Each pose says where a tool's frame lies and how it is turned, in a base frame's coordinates. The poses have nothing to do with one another.
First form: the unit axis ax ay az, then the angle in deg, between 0 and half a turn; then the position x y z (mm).
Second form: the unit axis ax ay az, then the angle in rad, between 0 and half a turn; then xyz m. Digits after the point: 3 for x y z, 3 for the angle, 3 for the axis.
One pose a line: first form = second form
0.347 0.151 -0.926 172.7 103 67 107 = 0.347 0.151 -0.926 3.014 0.103 0.067 0.107
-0.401 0.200 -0.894 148.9 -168 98 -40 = -0.401 0.200 -0.894 2.599 -0.168 0.098 -0.040
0.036 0.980 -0.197 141.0 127 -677 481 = 0.036 0.980 -0.197 2.461 0.127 -0.677 0.481
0.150 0.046 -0.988 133.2 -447 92 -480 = 0.150 0.046 -0.988 2.325 -0.447 0.092 -0.480
